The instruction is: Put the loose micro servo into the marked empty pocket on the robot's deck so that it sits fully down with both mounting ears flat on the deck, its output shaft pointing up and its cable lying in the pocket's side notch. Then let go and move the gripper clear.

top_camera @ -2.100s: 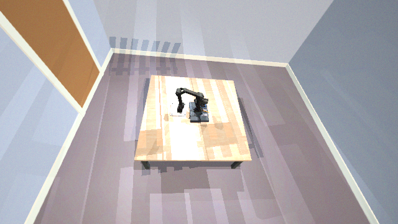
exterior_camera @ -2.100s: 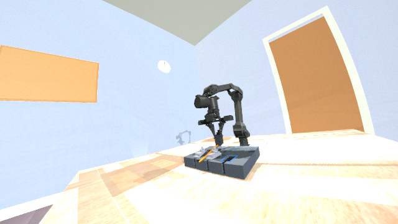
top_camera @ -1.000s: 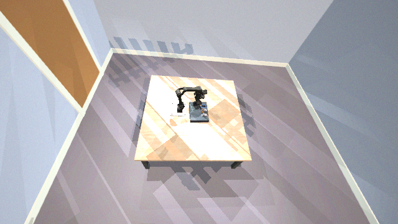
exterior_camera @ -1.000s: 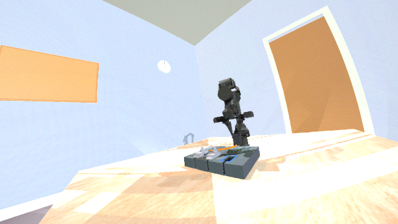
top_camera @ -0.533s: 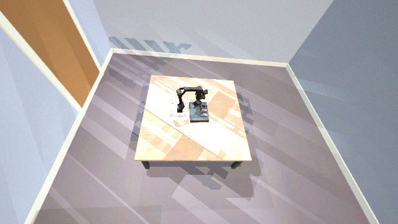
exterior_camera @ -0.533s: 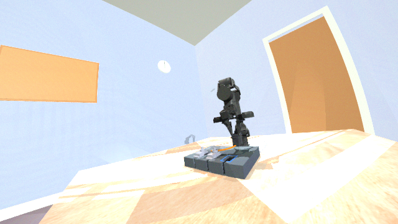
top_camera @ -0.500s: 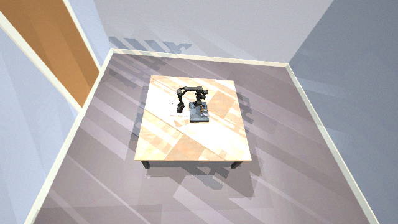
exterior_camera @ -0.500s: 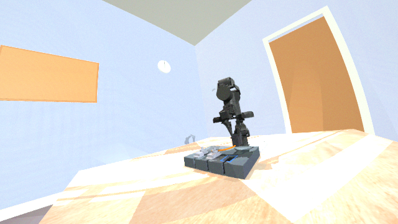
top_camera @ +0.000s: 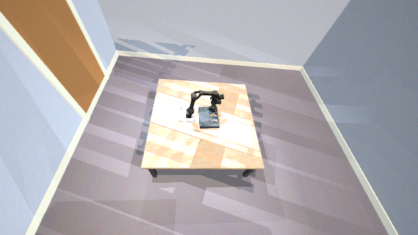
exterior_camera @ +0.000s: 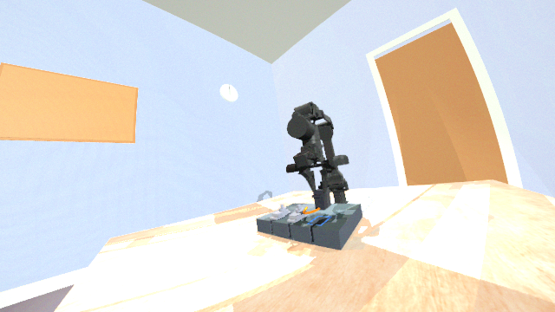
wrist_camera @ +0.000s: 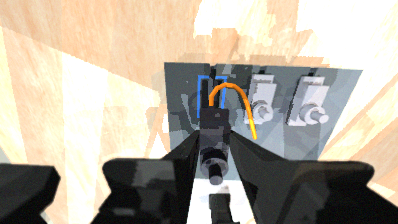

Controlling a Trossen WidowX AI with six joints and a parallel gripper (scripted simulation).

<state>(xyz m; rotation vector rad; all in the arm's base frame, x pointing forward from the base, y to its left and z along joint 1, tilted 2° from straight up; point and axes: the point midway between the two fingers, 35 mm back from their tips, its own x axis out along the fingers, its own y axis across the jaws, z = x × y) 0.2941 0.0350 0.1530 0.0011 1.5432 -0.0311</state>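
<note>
The robot deck is 10 cm below my gripper tip, 9 cm behind it and 7 cm to the right of it.
</note>
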